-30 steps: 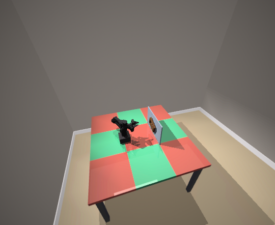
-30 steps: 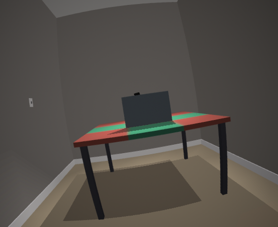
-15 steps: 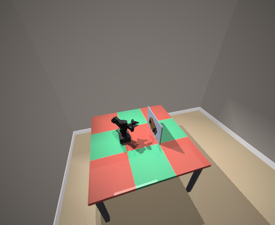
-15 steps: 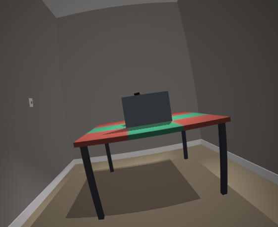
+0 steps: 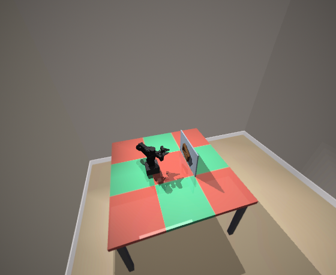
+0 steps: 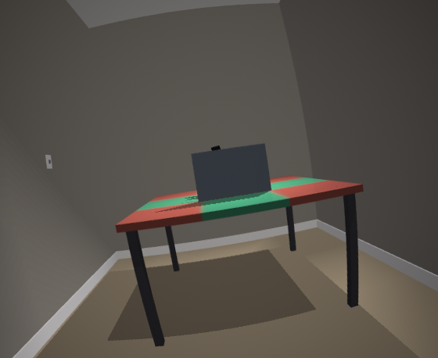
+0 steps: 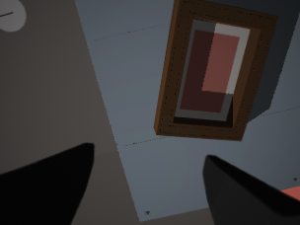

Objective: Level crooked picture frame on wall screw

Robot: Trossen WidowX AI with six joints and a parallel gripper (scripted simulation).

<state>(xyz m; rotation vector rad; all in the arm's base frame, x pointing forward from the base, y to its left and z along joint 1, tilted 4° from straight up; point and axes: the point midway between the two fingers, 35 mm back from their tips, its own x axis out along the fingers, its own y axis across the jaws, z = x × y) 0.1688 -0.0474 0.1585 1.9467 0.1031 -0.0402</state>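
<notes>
My gripper tip is 210 mm short of the picture frame, 20 mm to the right of it and 90 mm above it. Also, from my gripper tip: grey wall panel 220 mm ahead, 20 mm to the left, 90 mm below.
</notes>
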